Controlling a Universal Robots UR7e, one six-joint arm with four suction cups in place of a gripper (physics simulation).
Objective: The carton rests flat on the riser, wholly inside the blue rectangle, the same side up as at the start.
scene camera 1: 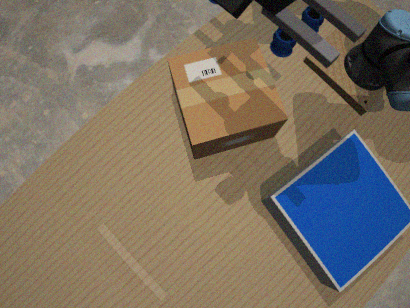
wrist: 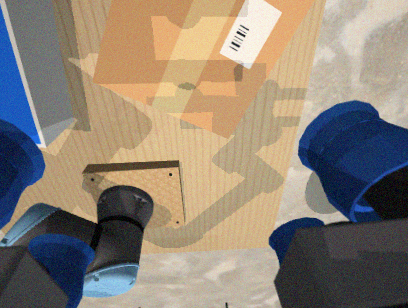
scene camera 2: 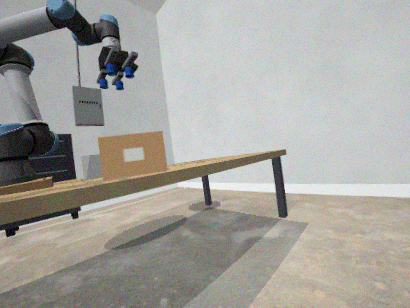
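Note:
The brown carton (scene camera 1: 240, 110) (scene camera 2: 112, 156) (wrist: 130, 55) rests flat on the wooden table, with a tape strip and a white barcode label on its top. The riser (scene camera 1: 298, 241) (wrist: 45, 65) stands apart from it, grey-sided; the blue rectangle (scene camera 1: 345, 215) (wrist: 7, 85) with a white border covers its top. The riser does not show in scene camera 2. My gripper (scene camera 1: 297, 31) (scene camera 2: 116, 77) (wrist: 182, 207) is open, its four blue cups facing down with nothing on them. It hangs well above the table, with a wide gap over the carton. In scene camera 1 two cups show, off the carton's upper right.
The wooden table (scene camera 1: 125, 200) (scene camera 2: 240, 161) carries the carton and riser. The arm's base stands on a wooden mounting plate (wrist: 165, 195), near the table's edge. A dark arm joint (scene camera 1: 372, 60) hangs over the right side. A grey wall box (scene camera 2: 89, 106) and a dark cabinet (scene camera 2: 64, 155) stand behind.

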